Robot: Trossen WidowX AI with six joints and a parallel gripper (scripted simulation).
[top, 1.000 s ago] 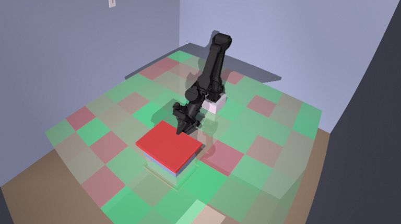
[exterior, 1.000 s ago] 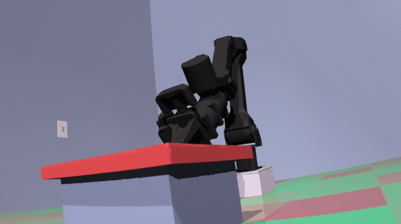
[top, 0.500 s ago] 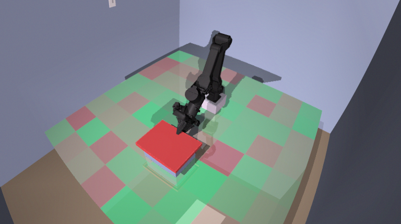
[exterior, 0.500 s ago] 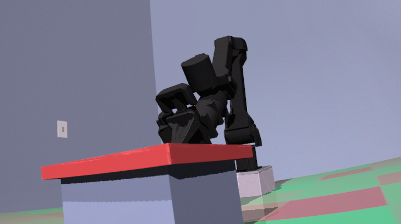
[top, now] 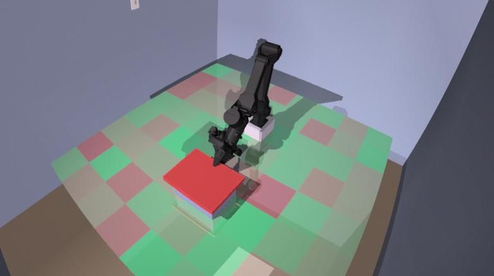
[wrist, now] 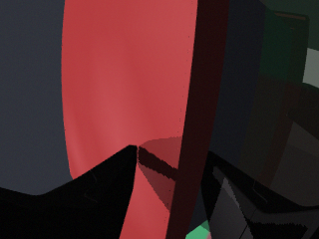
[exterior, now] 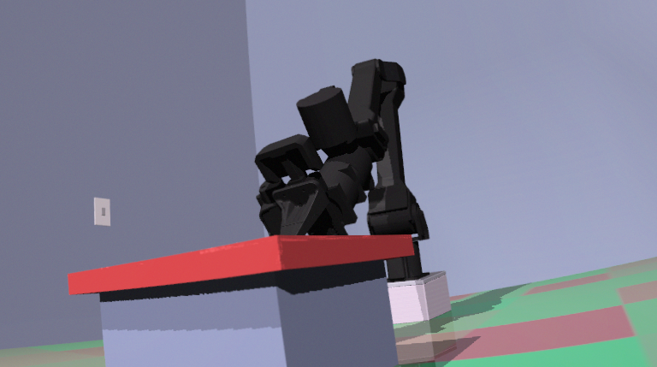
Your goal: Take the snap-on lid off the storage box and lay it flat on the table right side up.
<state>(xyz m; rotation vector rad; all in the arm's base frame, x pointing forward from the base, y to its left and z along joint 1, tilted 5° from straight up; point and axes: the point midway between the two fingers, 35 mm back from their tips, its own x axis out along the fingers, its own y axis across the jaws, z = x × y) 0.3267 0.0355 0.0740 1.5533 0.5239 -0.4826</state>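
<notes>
Right now my gripper tip is 80 mm short of the red square lid. From my gripper tip the other things lie so: grey storage box: 80 mm ahead, 50 mm below.
</notes>
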